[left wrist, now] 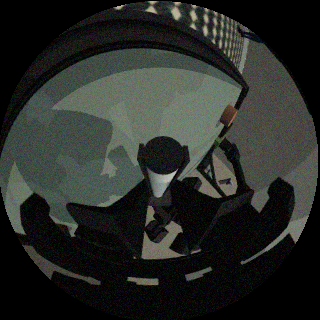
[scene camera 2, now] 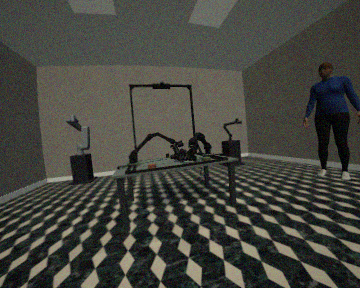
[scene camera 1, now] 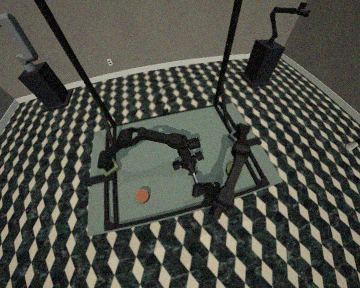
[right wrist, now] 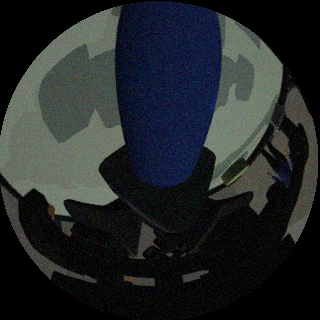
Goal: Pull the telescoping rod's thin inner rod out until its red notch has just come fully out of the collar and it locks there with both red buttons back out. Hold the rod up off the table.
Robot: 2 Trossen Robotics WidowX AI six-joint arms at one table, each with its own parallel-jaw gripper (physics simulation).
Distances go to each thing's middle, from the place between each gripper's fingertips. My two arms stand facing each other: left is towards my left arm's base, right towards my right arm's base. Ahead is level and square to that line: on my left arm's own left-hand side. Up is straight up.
Right now the thin pale inner rod [left wrist: 161,160] is 4 cm behind my right hand, 2 cm above it and 1 cm to the right of it. From my right hand the other things lie so: telescoping rod [right wrist: 167,69]: 6 cm behind, 2 cm above, 1 cm to the right.
My left gripper is now 140 mm past the thin pale inner rod and 10 mm above it. The rest, counted from my left hand: telescoping rod 150 mm behind, 10 mm below.
